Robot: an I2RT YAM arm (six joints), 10 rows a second.
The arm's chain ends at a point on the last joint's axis. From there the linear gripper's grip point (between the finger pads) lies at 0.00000 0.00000 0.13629 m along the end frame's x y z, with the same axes.
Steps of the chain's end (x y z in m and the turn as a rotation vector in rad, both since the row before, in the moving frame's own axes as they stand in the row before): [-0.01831, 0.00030, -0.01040, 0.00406, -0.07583, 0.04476]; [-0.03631, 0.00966, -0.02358, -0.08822, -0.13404, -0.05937]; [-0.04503, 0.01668, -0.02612, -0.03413, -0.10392, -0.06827]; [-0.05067, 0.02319, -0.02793, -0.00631, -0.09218, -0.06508]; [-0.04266, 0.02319, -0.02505, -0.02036, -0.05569, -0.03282]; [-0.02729, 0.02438, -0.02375, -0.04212, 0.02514, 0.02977]
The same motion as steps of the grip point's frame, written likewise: [-0.02862, -0.00048, -0.01079, 0.00406, -0.07583, 0.04476]; [-0.05413, 0.02217, -0.02533, -0.08822, -0.13404, -0.05937]; [-0.05900, 0.02180, -0.02693, -0.03413, -0.10392, -0.06827]; [-0.06318, 0.02446, -0.02851, -0.00631, -0.09218, -0.06508]; [-0.05020, 0.02609, -0.02529, -0.02036, -0.05569, -0.03282]; [-0.02395, 0.03017, -0.02391, -0.04212, 0.02514, 0.02977]
